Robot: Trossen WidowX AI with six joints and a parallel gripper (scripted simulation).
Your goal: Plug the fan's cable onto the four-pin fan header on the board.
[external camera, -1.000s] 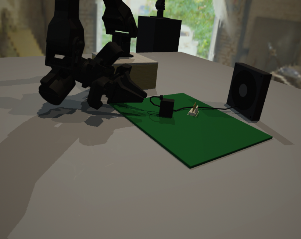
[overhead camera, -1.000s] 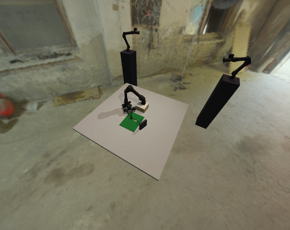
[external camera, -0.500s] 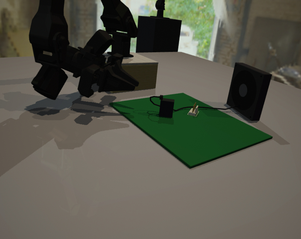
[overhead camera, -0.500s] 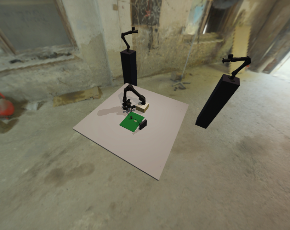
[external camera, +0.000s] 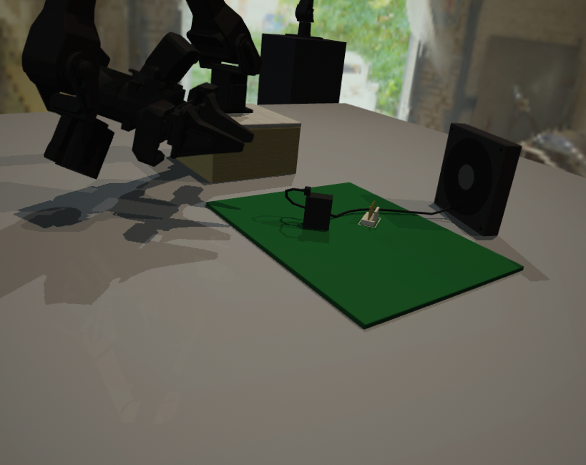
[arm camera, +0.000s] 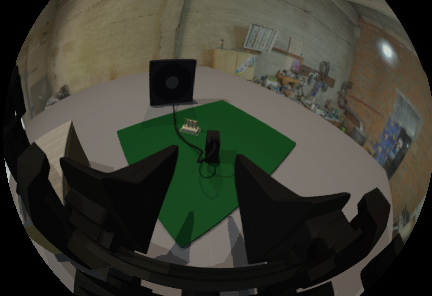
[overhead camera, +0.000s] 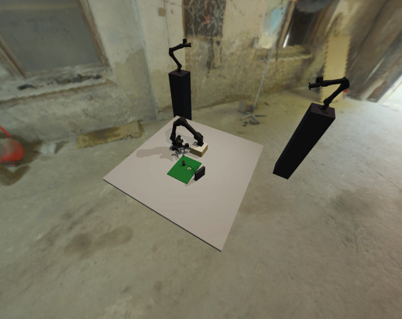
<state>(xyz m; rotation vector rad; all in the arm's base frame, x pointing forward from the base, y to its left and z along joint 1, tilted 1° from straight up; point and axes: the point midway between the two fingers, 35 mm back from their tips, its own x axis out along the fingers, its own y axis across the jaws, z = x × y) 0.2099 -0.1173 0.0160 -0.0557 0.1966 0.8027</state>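
Right now the black fan plug is 70 mm below my gripper tip, 70 mm ahead of it and 60 mm to the left of it. Round my gripper tip: four-pin header: 140 mm to the left, 90 mm below, 80 mm ahead; green board: 110 mm below, 100 mm ahead, 90 mm to the left; black fan: 270 mm to the left, 110 mm ahead, 30 mm below.
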